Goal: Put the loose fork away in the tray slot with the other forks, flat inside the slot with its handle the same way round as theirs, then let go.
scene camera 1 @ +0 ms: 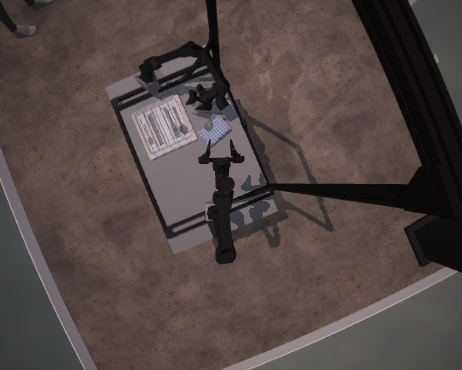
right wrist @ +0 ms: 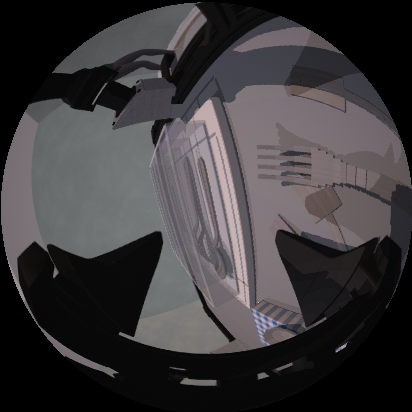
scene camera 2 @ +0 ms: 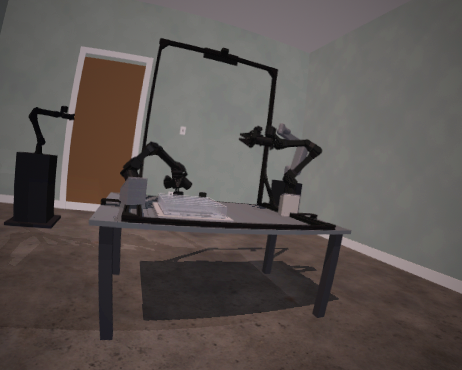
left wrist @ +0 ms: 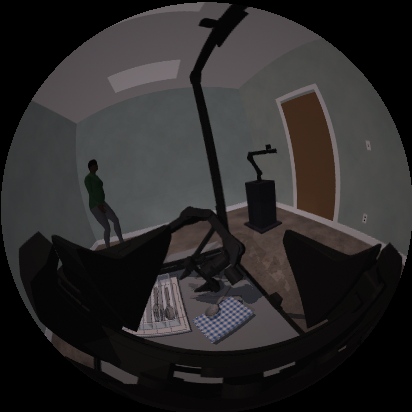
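Observation:
The loose fork lies on the table beside the tray in the right wrist view, tines toward the tray, handle running off to the right. In the other views it is hidden or cannot be made out. The tray holds cutlery in slots; its fork lies beside a spoon. My right gripper is open and empty, low over the table beside the tray. My left gripper is open and empty, high above the table.
A blue checked cloth with another spoon on it lies near the tray. A brownish flat piece shows near the loose fork; I cannot tell what it is. A black frame post rises at the table's edge.

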